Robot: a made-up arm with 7 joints. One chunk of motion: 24 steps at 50 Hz.
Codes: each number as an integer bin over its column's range. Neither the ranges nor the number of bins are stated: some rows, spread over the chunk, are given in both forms.
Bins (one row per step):
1: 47 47 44 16 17 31
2: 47 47 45 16 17 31
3: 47 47 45 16 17 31
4: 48 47 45 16 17 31
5: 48 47 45 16 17 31
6: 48 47 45 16 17 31
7: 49 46 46 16 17 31
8: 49 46 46 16 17 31
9: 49 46 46 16 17 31
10: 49 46 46 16 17 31
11: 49 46 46 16 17 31
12: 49 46 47 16 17 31
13: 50 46 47 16 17 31
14: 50 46 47 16 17 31
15: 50 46 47 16 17 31
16: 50 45 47 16 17 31
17: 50 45 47 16 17 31
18: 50 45 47 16 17 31
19: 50 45 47 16 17 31
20: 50 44 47 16 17 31
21: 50 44 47 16 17 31
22: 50 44 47 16 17 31
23: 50 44 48 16 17 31
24: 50 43 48 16 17 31
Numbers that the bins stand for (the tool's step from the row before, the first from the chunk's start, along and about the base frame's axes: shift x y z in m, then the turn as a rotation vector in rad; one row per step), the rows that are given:
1: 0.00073 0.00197 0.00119 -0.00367 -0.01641 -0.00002
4: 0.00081 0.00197 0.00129 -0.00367 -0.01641 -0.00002
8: 0.00089 0.00184 0.00138 -0.00367 -0.01641 -0.00002
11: 0.00089 0.00184 0.00138 -0.00367 -0.01641 -0.00002
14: 0.00097 0.00184 0.00148 -0.00367 -0.01641 -0.00002
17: 0.00097 0.00171 0.00148 -0.00367 -0.01641 -0.00002
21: 0.00097 0.00159 0.00148 -0.00367 -0.01641 -0.00002
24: 0.00097 0.00146 0.00157 -0.00367 -0.01641 -0.00002
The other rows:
2: 0.00073 0.00197 0.00129 -0.00367 -0.01641 -0.00002
3: 0.00073 0.00197 0.00129 -0.00367 -0.01641 -0.00002
5: 0.00081 0.00197 0.00129 -0.00367 -0.01641 -0.00002
6: 0.00081 0.00197 0.00129 -0.00367 -0.01641 -0.00002
7: 0.00089 0.00184 0.00138 -0.00367 -0.01641 -0.00002
9: 0.00089 0.00184 0.00138 -0.00367 -0.01641 -0.00002
10: 0.00089 0.00184 0.00138 -0.00367 -0.01641 -0.00002
12: 0.00089 0.00184 0.00148 -0.00367 -0.01641 -0.00002
13: 0.00097 0.00184 0.00148 -0.00367 -0.01641 -0.00002
15: 0.00097 0.00184 0.00148 -0.00367 -0.01641 -0.00002
16: 0.00097 0.00171 0.00148 -0.00367 -0.01641 -0.00002
18: 0.00097 0.00171 0.00148 -0.00367 -0.01641 -0.00002
19: 0.00097 0.00171 0.00148 -0.00367 -0.01641 -0.00002
20: 0.00097 0.00159 0.00148 -0.00367 -0.01641 -0.00002
22: 0.00097 0.00159 0.00148 -0.00367 -0.01641 -0.00002
23: 0.00097 0.00159 0.00157 -0.00367 -0.01641 -0.00002

